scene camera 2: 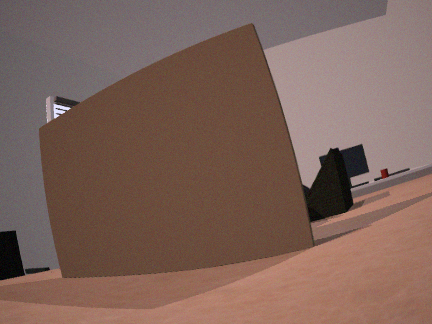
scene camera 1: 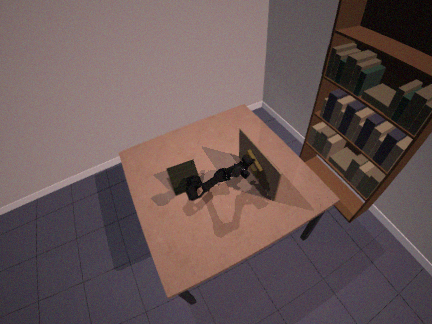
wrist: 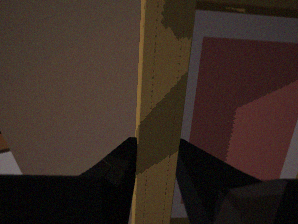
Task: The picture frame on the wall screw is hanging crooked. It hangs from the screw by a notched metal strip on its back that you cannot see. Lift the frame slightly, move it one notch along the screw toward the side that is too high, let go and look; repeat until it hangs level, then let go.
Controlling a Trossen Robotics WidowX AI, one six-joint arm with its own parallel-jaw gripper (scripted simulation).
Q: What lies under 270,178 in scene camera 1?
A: A wall panel.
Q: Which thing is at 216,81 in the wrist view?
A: A picture frame.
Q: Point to a wall panel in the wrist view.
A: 76,76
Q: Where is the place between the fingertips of my gripper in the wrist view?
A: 155,146
